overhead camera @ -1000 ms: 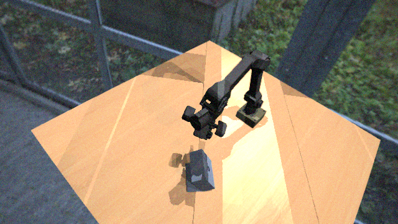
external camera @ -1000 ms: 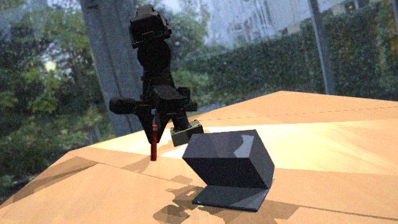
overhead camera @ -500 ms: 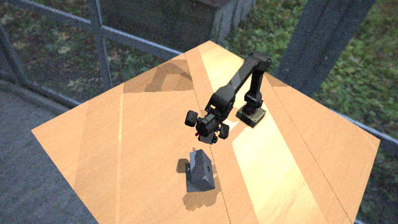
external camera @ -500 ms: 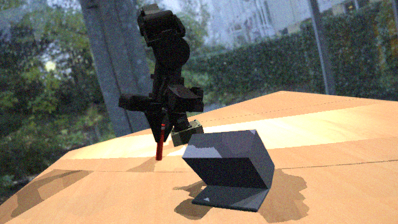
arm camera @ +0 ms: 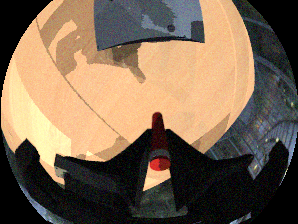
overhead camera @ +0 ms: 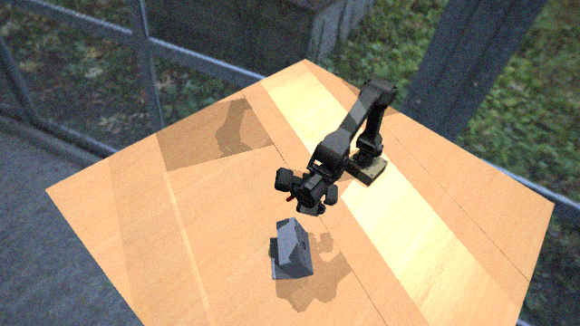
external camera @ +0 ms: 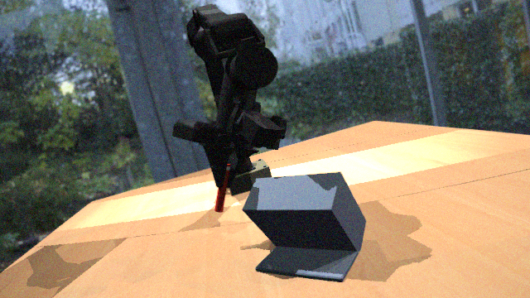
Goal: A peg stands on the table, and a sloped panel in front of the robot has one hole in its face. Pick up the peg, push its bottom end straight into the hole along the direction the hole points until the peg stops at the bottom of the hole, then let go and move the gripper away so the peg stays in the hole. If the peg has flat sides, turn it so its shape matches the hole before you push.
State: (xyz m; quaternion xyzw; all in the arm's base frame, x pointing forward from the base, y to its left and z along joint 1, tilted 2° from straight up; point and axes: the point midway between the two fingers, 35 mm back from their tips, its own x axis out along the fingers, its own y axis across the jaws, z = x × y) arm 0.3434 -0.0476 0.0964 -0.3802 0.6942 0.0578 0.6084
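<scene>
My gripper tip is 110 mm short of the grey sloped panel block, 100 mm to the right of it and 50 mm above it. From my gripper tip the other things lie so: red peg: 20 mm above, 10 mm to the left.
</scene>
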